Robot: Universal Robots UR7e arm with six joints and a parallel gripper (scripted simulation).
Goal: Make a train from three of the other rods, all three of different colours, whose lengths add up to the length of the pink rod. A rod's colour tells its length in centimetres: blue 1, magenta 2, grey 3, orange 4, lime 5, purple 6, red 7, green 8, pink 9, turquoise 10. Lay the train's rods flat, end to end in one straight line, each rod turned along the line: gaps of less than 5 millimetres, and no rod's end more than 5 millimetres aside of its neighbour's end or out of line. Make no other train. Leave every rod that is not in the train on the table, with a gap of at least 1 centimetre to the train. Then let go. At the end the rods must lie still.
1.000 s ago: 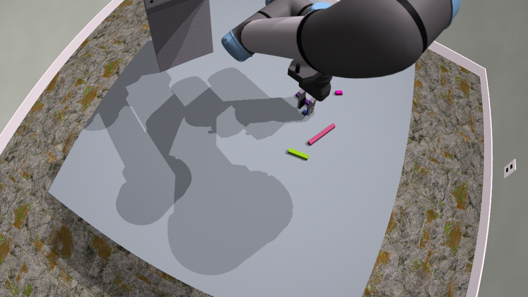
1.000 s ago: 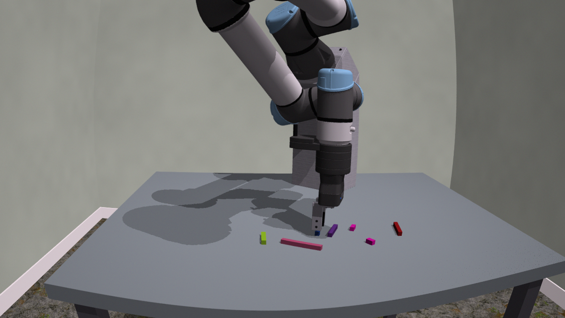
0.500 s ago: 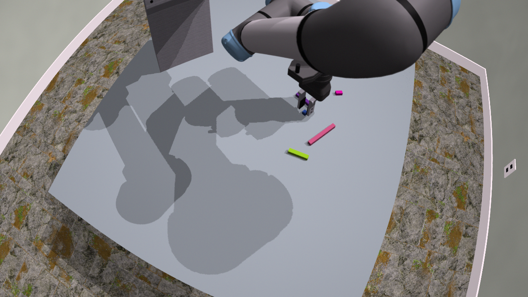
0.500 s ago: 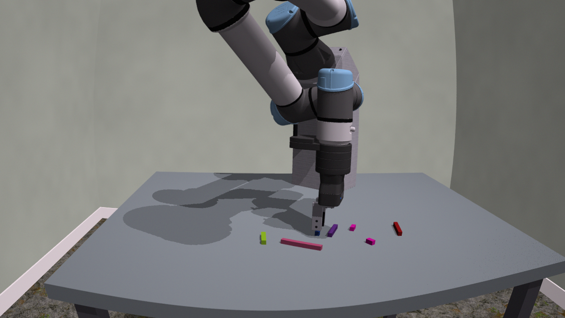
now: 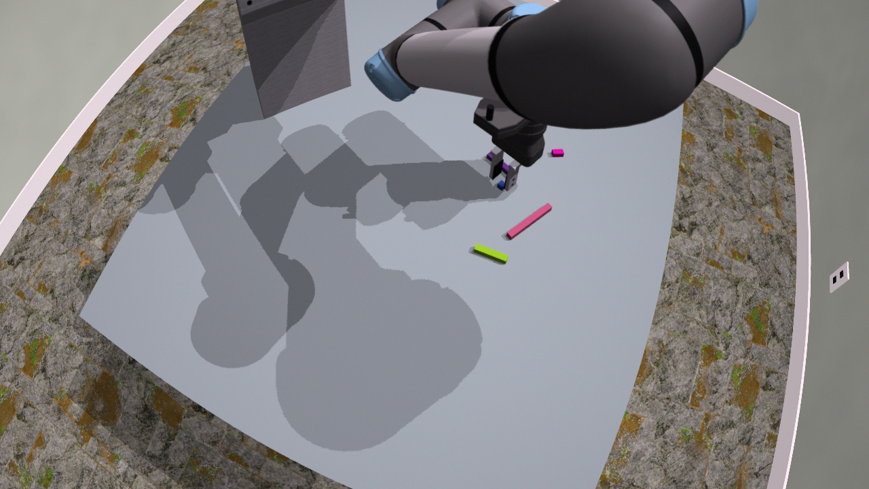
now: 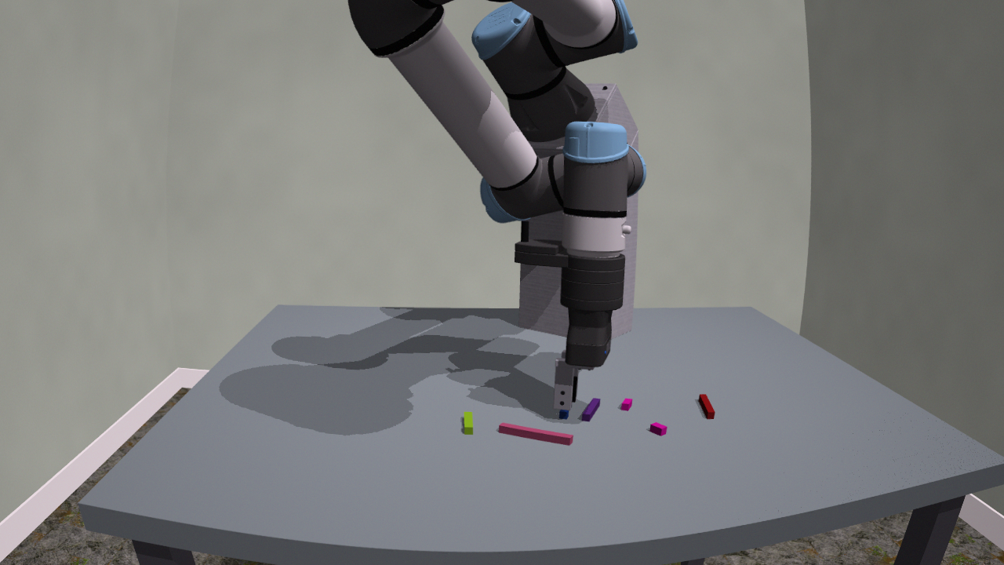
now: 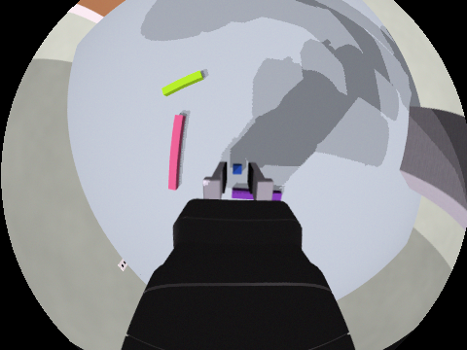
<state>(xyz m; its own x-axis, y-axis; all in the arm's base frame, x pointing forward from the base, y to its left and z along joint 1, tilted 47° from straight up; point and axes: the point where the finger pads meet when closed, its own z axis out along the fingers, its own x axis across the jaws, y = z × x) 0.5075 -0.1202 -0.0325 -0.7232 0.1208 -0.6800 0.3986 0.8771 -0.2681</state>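
Right now my hand is 3 cm above the small blue rod. Round my hand: lime rod (1 cm ahead, 12 cm to the right, 3 cm below); then purple rod (1 cm behind, 4 cm to the left, 3 cm below); then pink rod (6 cm ahead, 5 cm to the right, 3 cm below).
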